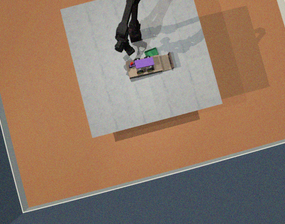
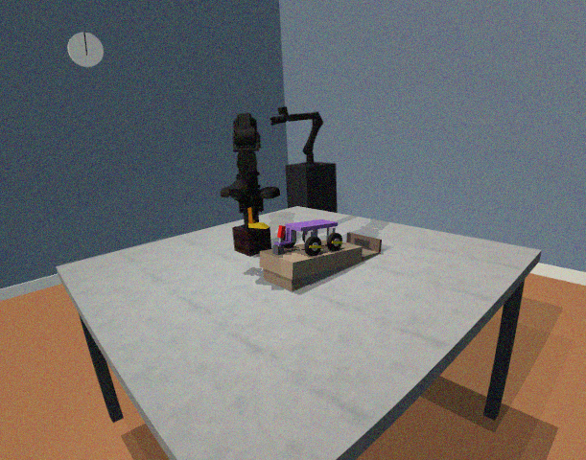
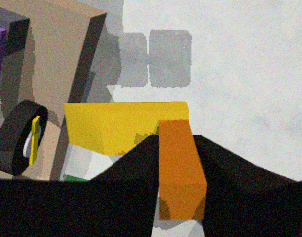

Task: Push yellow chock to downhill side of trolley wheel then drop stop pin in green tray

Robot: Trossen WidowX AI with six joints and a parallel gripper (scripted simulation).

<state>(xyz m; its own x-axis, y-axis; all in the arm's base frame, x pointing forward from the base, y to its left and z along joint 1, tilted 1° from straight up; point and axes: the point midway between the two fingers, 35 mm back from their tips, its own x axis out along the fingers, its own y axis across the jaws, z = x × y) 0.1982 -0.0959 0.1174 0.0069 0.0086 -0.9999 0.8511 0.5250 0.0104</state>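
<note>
Now: the yellow chock 20 mm ahead of my gripper tip, 10 mm to the left of it and 10 mm below it. Round my gripper tip: purple trolley (130 mm ahead, 140 mm to the left, 60 mm below); raised brown end wall (90 mm ahead, 400 mm to the left, 140 mm below); red-headed stop pin (120 mm ahead, 30 mm to the left, 40 mm below).
</note>
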